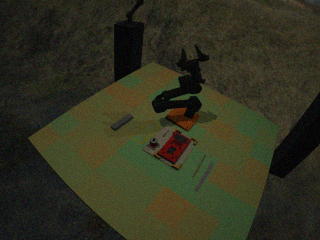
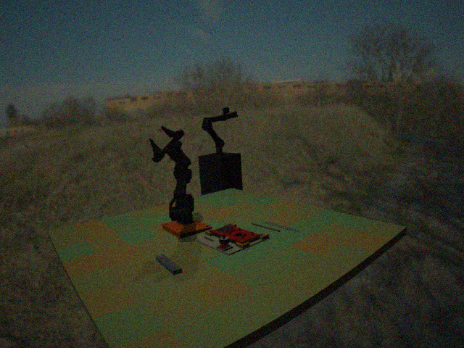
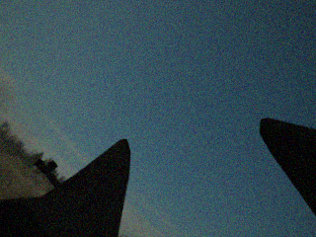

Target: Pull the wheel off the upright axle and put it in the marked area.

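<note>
The wheel is 37 cm ahead of my gripper tip, 1 cm to the left of it and 43 cm below it. Also, from my gripper tip: grey strip 42 cm ahead, 35 cm to the left, 47 cm below; then thin stick 37 cm ahead, 30 cm to the left, 47 cm below; then upright axle 37 cm ahead, 1 cm to the left, 43 cm below.
</note>
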